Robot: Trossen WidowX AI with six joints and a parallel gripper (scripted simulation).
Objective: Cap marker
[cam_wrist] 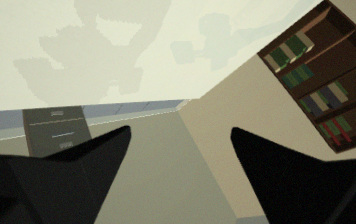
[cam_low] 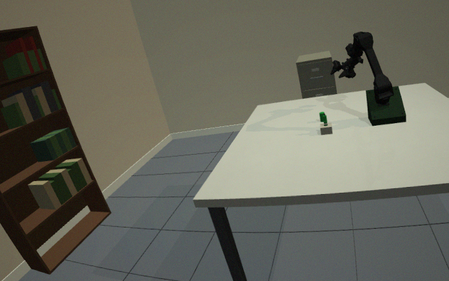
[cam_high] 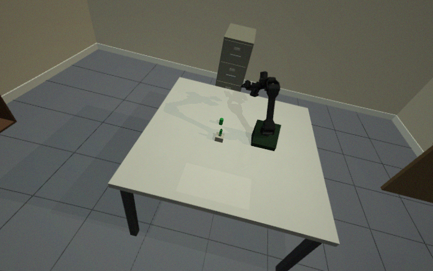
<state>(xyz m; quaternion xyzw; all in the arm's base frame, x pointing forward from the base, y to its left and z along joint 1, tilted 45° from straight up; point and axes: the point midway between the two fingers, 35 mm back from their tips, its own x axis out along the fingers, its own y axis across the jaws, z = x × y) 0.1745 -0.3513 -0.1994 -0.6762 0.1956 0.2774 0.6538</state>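
The green cap is 30 cm to the left of my gripper tip, 17 cm below it and 13 cm ahead of it. The rest, counted from my gripper tip: holder block 47 cm to the left, 17 cm below, 12 cm ahead.
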